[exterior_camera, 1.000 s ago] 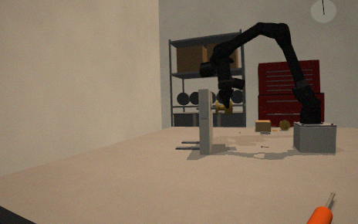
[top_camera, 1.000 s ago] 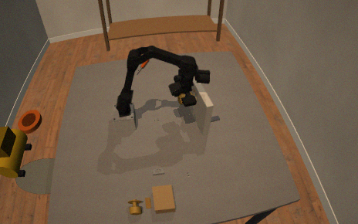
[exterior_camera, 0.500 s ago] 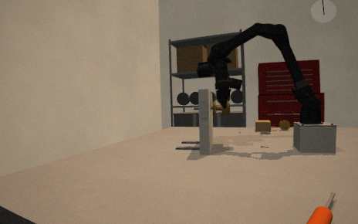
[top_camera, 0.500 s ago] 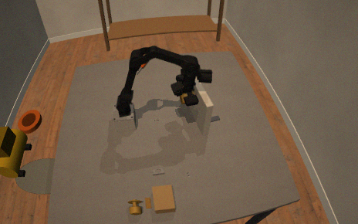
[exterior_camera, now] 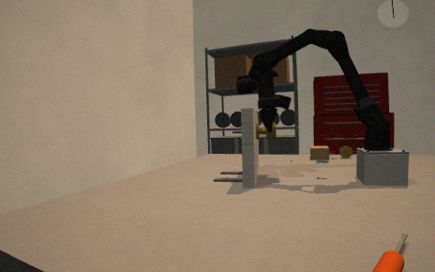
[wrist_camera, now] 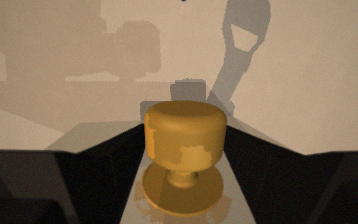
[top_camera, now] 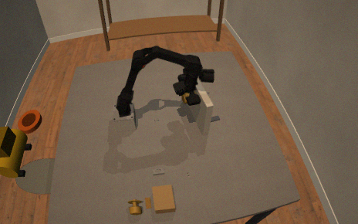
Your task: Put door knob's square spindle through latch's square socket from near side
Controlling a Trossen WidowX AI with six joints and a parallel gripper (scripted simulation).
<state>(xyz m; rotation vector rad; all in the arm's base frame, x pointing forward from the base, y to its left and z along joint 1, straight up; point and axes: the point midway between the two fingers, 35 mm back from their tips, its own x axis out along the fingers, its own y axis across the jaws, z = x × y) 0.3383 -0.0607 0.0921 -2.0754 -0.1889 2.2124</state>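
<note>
Right now my hand is 6 cm short of the wood door panel, 1 cm to the right of it and 5 cm above it. From my hand the other things lie so: tan block (26 cm behind, 46 cm to the right, 16 cm below); then orange-handled tool (15 cm behind, 55 cm to the left, 18 cm below).
</note>
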